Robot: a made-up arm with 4 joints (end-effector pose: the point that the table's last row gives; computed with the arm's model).
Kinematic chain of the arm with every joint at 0, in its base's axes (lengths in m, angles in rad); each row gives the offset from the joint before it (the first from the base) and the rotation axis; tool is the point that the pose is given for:
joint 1: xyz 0 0 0.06 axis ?
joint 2: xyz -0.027 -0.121 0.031 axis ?
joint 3: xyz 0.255 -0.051 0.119 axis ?
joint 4: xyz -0.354 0 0.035 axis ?
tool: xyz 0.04 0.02 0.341
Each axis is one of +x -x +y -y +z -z.
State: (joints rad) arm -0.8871 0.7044 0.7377 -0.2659
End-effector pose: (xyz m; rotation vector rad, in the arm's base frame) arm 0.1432 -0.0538 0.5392 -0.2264 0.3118 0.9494
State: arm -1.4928 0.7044 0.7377 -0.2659
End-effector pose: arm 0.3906 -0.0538 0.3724 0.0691 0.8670 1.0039
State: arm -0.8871 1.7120 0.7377 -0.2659
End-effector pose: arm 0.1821 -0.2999 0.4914 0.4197 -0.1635 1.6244
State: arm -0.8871 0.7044 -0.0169 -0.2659
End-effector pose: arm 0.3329 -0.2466 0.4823 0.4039 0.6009 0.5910
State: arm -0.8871 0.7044 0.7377 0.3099
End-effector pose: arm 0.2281 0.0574 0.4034 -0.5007 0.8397 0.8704
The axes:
joint 1: -y
joint 2: +z
joint 3: -x
joint 4: +y

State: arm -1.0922 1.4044 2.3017 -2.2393
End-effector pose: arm 0.2418 -0.5355 0.0975 -0.9944 2.0125 -2.0267
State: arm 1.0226 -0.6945 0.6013 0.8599
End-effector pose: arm -0.1867 -0.1675 0.3799 0.2042 0.0568 -0.8608
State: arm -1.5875 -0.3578 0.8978 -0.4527
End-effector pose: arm 0.3605 0.1803 0.1949 -0.8002 1.2036 0.6223
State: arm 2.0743 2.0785 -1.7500 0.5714
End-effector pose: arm -0.2084 0.1532 0.1975 -0.9847 0.5853 1.1470
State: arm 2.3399 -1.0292 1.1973 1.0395
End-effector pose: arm -0.2683 -0.2448 0.0574 1.0132 -0.4706 -0.9626
